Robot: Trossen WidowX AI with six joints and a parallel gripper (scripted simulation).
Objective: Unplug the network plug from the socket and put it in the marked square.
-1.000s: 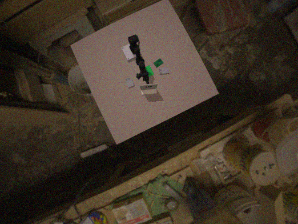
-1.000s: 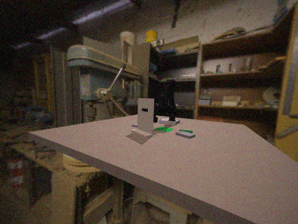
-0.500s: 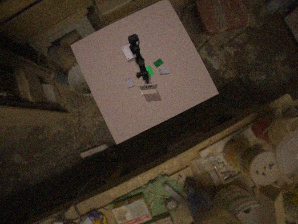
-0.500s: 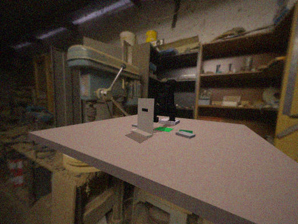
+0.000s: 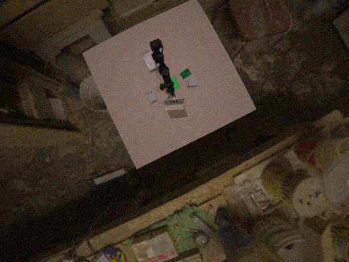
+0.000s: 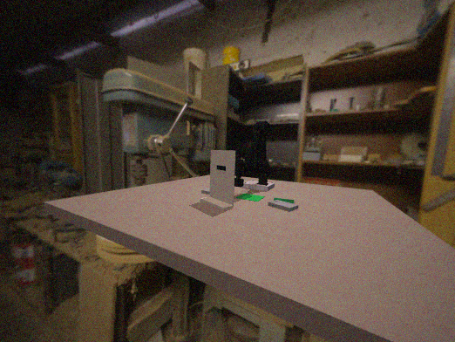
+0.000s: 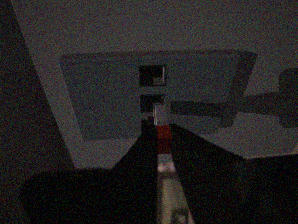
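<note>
Right now the green square is 16 cm below my gripper tip, 14 cm behind it and 7 cm to the left of it. From my gripper tip the other things lie so: plug: 1 cm ahead; then upright panel: 5 cm below, 4 cm ahead, 2 cm to the right; then dark green tile: 24 cm to the left, 16 cm below, 16 cm behind.
</note>
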